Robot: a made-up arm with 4 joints.
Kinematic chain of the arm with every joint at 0, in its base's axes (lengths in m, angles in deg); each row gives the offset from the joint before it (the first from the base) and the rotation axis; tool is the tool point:
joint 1: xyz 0 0 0.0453 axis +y
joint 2: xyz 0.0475 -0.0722 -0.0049 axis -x
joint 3: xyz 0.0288 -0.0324 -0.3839 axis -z
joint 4: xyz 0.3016 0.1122 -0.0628 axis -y
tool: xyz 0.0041 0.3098 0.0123
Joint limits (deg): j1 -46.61..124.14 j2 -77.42..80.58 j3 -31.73..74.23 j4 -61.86..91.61
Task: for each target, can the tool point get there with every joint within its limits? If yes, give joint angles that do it. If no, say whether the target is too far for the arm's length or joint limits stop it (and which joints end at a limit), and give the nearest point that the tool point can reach.
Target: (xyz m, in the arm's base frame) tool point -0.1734 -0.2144 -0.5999
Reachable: yes | joints 34.05 59.99 -20.62 -20.26
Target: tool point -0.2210 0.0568 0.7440
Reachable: no: joint limits stop it (at a limit: joint 1, joint 2) | nearest point -0.0604 0.4497 0.4764 | short by 0.502 m
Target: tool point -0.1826 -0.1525 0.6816
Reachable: no: joint limits stop it (at a limit: joint 1, joint 3, joint 4) | nearest point -0.5934 -0.1749 0.3264 | short by 0.543 m
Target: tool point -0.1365 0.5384 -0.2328
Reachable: yes | joints 110.14 -42.63 -8.82 25.35
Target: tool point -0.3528 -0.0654 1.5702
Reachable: no: too far | nearest point 0.0155 0.4447 0.5073 | short by 1.235 m
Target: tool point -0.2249 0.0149 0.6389
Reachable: no: joint limits stop it (at a limit: joint 1, joint 3, joint 4) | nearest point -0.5925 0.0367 0.3259 | short by 0.483 m
